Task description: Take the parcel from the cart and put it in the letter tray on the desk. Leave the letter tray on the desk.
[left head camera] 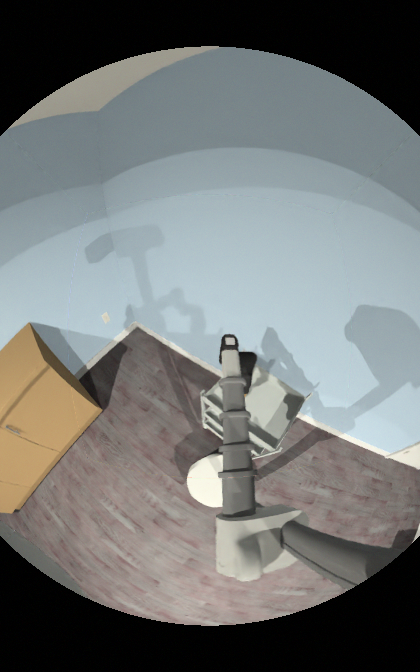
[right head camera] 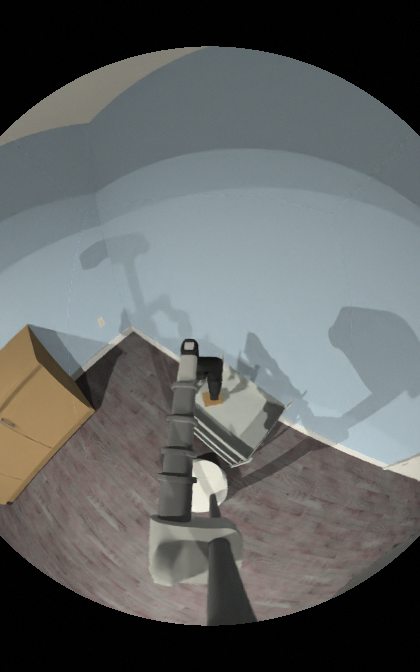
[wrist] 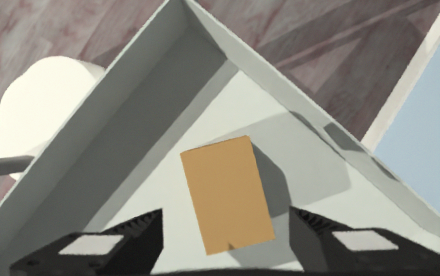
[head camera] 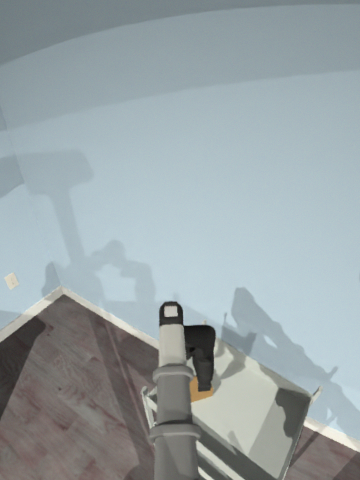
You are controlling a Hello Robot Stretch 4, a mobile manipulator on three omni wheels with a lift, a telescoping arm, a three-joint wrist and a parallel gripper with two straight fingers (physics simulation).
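Frame: origin at the robot's base, x back, y right, z up, level; centimetres.
Seen in the pictures: gripper, fingertip midpoint: [wrist: 226,226].
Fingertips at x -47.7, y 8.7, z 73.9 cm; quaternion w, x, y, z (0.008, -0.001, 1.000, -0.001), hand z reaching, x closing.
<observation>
A point is followed by its place in that frame.
The parcel [head camera: 201,391] @(x -45.7, y 9.1, z 68.5 cm) [right head camera: 208,398] [wrist: 227,195] @(x -47.9, y 8.0, z 68.5 cm) is an orange-brown box lying in the top tray of the pale grey cart [head camera: 235,415] @(x -39.2, y 19.8, z 63.5 cm) [left head camera: 272,400] [right head camera: 240,412] [wrist: 320,210] @(x -57.4, y 10.8, z 63.5 cm). In the wrist view my gripper [wrist: 226,226] @(x -47.7, y 8.7, z 73.9 cm) is open, one finger to the left and one to the right of the parcel's lower end. The gripper points down over the parcel; how high it is above the tray floor is hard to tell. In the left head view the arm and wrist hide most of the parcel. The desk and the letter tray do not show.
The cart's raised rim surrounds the parcel, with a corner near it. The cart stands beside the blue wall [head camera: 210,200] @(x -90.6, y 15.6, z 115.9 cm). A round white object [left head camera: 206,481] [right head camera: 207,485] [wrist: 45,105] @(x 3.0, y -6.3, z 18.7 cm), likely my base, is beside the cart. An orange-brown cabinet [left head camera: 40,425] [right head camera: 37,420] stands at the left.
</observation>
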